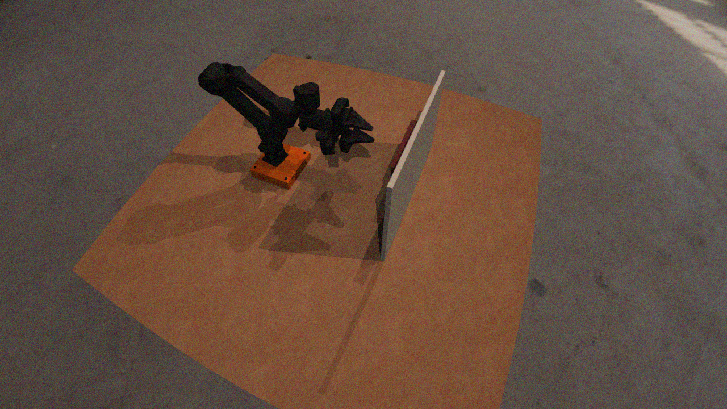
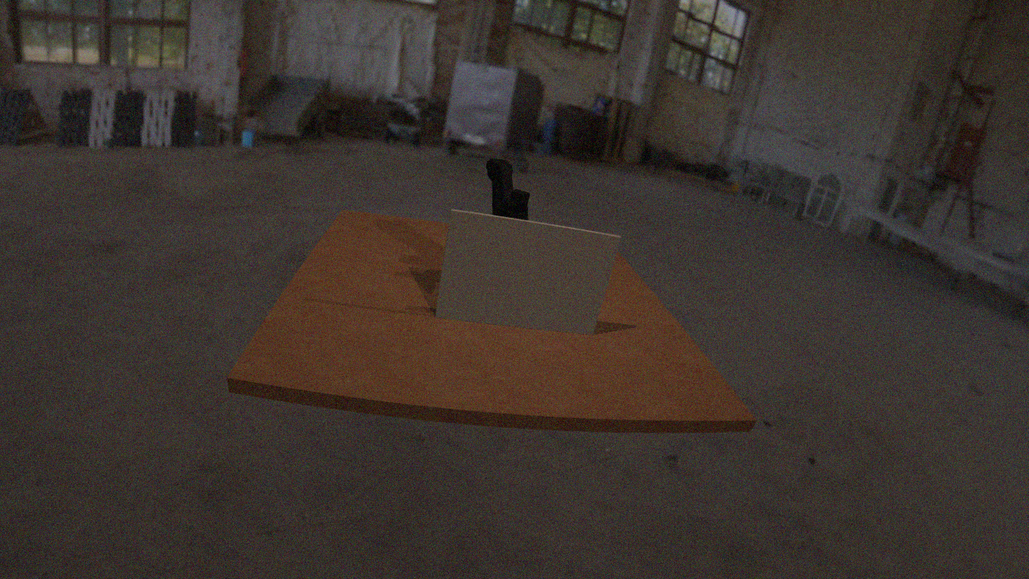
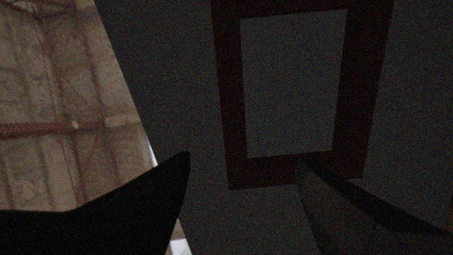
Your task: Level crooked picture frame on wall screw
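Right now the dark red picture frame is 100 mm ahead of my gripper tip, 50 mm below it and 10 mm to the left of it. The rest, counted from my gripper tip: white wall panel (110 mm ahead, 60 mm below, 20 mm to the left).
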